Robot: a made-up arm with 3 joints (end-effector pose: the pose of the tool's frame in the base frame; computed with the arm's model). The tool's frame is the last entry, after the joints.
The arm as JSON. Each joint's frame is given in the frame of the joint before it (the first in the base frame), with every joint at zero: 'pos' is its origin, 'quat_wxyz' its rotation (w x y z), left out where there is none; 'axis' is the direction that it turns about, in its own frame. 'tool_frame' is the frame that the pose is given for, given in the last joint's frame.
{
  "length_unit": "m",
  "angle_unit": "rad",
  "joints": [
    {
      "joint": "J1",
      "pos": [
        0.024,
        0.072,
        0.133
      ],
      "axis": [
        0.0,
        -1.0,
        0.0
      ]
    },
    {
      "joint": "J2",
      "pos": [
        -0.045,
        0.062,
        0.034
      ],
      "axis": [
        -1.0,
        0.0,
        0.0
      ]
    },
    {
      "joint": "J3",
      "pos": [
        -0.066,
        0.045,
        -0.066
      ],
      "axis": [
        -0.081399,
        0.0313,
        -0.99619
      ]
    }
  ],
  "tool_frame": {
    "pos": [
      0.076,
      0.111,
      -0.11
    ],
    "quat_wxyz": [
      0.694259,
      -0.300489,
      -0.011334,
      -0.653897
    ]
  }
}
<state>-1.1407 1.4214 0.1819</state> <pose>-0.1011 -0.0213 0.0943 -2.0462 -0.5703 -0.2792</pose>
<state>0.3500 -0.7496 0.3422</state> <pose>0.0254 0.3452 0.1177 0.0919 0.4334 -1.5634</pose>
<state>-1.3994 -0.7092 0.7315</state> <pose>-0.0304 0.3076 0.1085 -1.7783 1.7513 -1.4297</pose>
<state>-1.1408 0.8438 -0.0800</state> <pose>-0.1794 0.1111 0.0879 -1.8075 0.1314 -0.3886</pose>
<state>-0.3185 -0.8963 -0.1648</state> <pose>-0.0092 0.3751 0.2038 -0.0603 0.7682 -1.2085</pose>
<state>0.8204 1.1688 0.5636</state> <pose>0.1207 0.0037 0.0554 -0.5971 -1.3876 -2.6417</pose>
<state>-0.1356 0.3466 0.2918</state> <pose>-0.0077 0.1927 -0.0420 -1.0880 -0.1561 -1.6943</pose>
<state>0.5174 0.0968 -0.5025</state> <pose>0.0153 0.3002 -0.0480 -0.3933 -0.6672 -1.1342</pose>
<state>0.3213 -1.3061 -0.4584</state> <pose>-0.1147 0.3463 0.2611 0.7412 0.2123 -0.7895</pose>
